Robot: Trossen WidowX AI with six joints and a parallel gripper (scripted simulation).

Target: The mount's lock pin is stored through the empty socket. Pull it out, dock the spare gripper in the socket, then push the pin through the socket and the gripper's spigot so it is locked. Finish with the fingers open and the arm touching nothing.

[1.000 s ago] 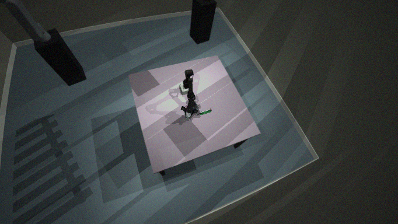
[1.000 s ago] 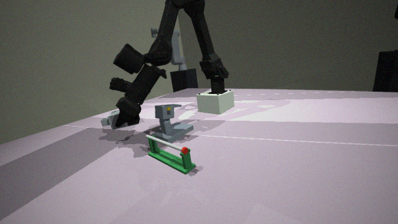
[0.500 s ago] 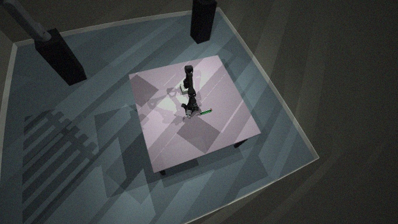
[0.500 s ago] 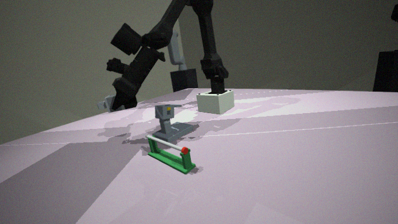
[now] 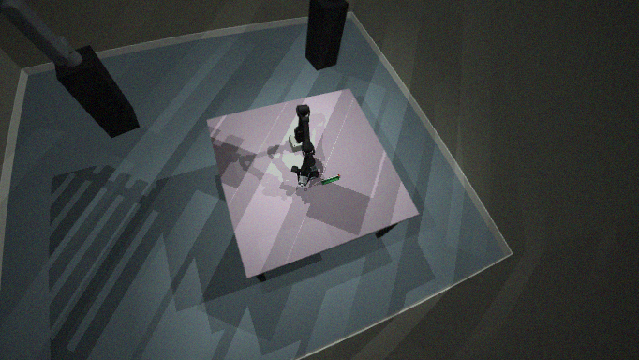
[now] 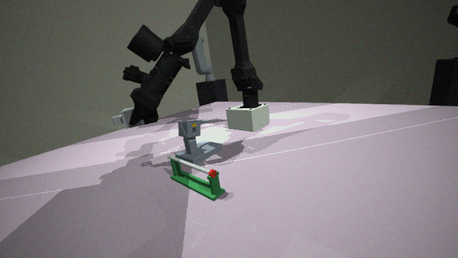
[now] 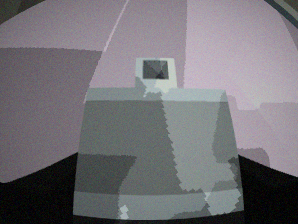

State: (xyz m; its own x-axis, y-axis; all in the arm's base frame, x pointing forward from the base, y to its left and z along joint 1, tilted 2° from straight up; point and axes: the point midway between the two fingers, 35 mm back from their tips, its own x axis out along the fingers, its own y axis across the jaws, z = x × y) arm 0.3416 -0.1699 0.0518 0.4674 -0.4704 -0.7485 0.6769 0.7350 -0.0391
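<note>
Now: gripper tip 230 mm to the right of the green cradle, 90 mm above it and 40 mm short of it. The rest, counted from my gripper tip: spare gripper 10 mm to the left, 10 mm behind, 10 mm above; then grey mount 140 mm to the left, 80 mm behind, 70 mm below.
</note>
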